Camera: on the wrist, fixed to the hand. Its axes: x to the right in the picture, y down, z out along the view.
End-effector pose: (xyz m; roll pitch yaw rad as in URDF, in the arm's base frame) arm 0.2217 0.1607 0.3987 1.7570 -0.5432 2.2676
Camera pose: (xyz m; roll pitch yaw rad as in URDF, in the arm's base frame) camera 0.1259 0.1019 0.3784 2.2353 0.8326 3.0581
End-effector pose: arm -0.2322 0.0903 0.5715 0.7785 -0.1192 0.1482
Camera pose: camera -0.2222 0.1329 0.4660 0.3050 1.0714 -1.1515
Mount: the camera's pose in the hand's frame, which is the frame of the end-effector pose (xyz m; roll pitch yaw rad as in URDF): 0.0035 -0.0460 -0.1045 0.0177 0.3125 -1.5467
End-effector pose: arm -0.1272 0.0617 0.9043 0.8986 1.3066 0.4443
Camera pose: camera -0.2373 0.0681 0.8745 -1.4650 0.2698 -2.3236
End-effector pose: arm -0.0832 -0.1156 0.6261 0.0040 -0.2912 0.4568
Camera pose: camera -0.0331 -0.1418 0.5268 0.3226 0.2959 -0.9974
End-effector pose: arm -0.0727 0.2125 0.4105 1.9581 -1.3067 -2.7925
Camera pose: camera -0.0374 0.1039 0.4131 1.7528 0.1784 -2.0792
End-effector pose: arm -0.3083 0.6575 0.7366 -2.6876 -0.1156 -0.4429
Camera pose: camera -0.3190 0.6576 0.8503 3.0137 -0.7636 1.2072
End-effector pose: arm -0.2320 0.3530 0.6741 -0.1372 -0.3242 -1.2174
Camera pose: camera -0.2763 0.3001 0.5831 0.3427 0.1587 -2.7098
